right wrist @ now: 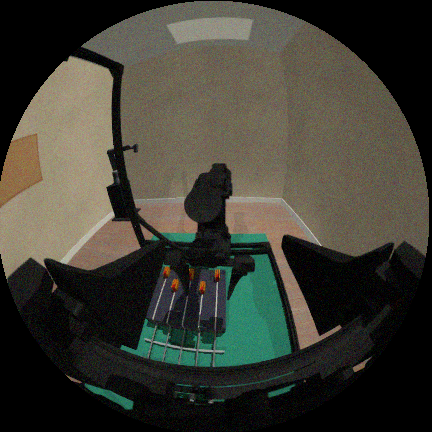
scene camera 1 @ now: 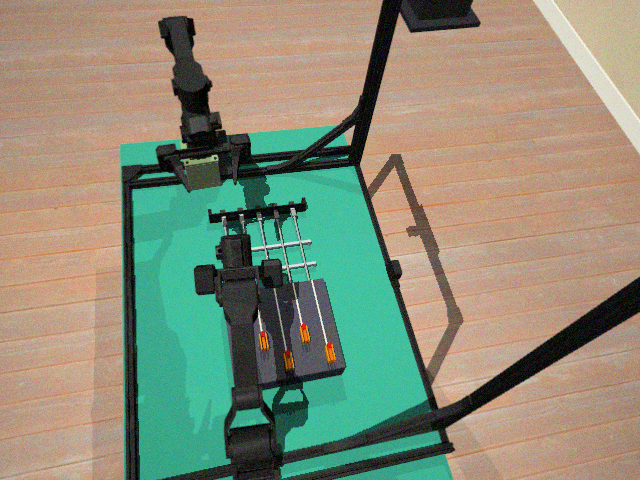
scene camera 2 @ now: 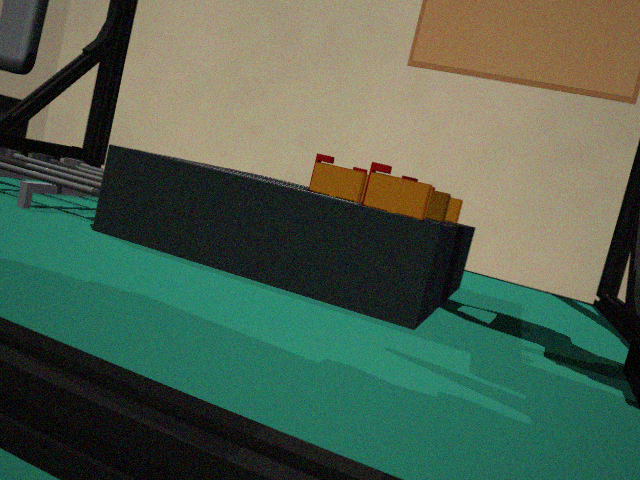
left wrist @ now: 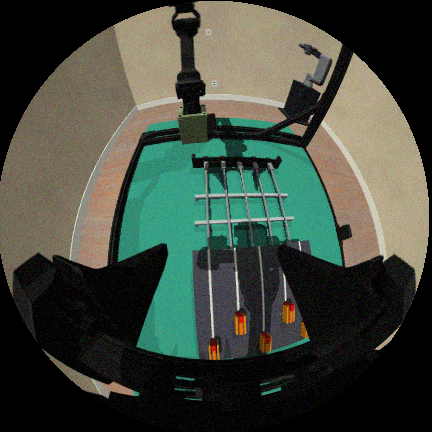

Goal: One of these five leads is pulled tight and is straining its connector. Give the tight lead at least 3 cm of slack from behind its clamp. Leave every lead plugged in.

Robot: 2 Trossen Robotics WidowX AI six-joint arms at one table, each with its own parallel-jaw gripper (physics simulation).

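Places are measured from the left arm's base along level axes (x ahead, y left, z up), in metres.
Where they show: left gripper, between the fingertips: (right wrist: pixel 206 297) (left wrist: pixel 224 250); right gripper, between the fingertips: (right wrist: pixel 224 244) (scene camera 1: pixel 212 188); left arm's base, origin of its link: (scene camera 1: pixel 254 470) (left wrist: pixel 212 390); right arm's base, origin of its link: (left wrist: pixel 191 109).
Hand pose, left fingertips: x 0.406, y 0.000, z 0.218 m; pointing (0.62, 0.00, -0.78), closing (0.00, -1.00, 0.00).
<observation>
Each offset is from my left fingertips to the top centre of the thing. "pt": to the spot under its first point. Level surfaces: height alone.
Five straight leads (scene camera 1: pixel 279 320) (left wrist: pixel 261 280) (right wrist: pixel 216 305) run from a black connector bar {pt dy -0.046, dx +0.302, dz -0.211 m} (scene camera 1: pixel 250 212) (left wrist: pixel 231 161) over two pale rods {pt dy -0.209, dx +0.187, dz -0.220 m} (left wrist: pixel 285 195) to orange clamps with red tops (scene camera 1: pixel 305 334) (scene camera 2: pixel 398 196) (left wrist: pixel 240 324) (right wrist: pixel 202 287) on a dark block (scene camera 1: pixel 333 330) (scene camera 2: pixel 258 237) (left wrist: pixel 202 300) (right wrist: pixel 220 320). The lead ends sit at the bar; I cannot tell which lead is tight. My left gripper (scene camera 1: pixel 238 276) (left wrist: pixel 224 250) (right wrist: pixel 206 297) is open above the block's bar-side part, hiding some leads in scene camera 1. My right gripper (scene camera 1: pixel 212 186) is open and empty beyond the bar.
An olive box (scene camera 1: pixel 203 174) (left wrist: pixel 193 128) shows at the right arm's gripper. Black frame rails {pt dy +0.293, dx +0.023, dz -0.220 m} (scene camera 1: pixel 129 310) (left wrist: pixel 116 215) edge the green mat {dz -0.240 m} (scene camera 1: pixel 170 310) (scene camera 2: pixel 232 320), and upright posts (scene camera 1: pixel 375 77) (scene camera 2: pixel 111 77) rise from the frame.
</observation>
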